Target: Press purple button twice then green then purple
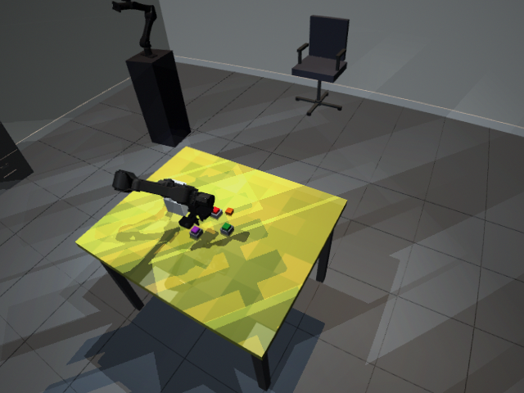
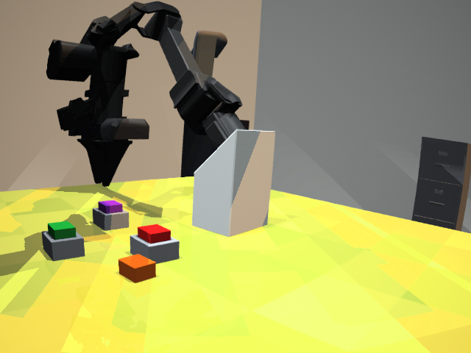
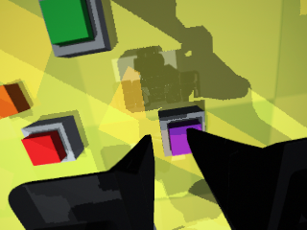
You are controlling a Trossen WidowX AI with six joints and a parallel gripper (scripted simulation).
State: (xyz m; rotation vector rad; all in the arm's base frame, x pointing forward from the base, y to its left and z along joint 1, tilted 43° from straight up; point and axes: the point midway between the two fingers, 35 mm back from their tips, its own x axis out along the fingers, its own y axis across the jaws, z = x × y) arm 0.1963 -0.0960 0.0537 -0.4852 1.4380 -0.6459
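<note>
My gripper tip is now 3 cm past the purple button, 2 cm to the left of it and 4 cm above it. The rest, counted from my gripper tip: green button (10 cm ahead, 6 cm to the left, 4 cm below); orange block (6 cm ahead, 17 cm to the left, 6 cm below); red button (13 cm to the left, 4 cm below).
</note>
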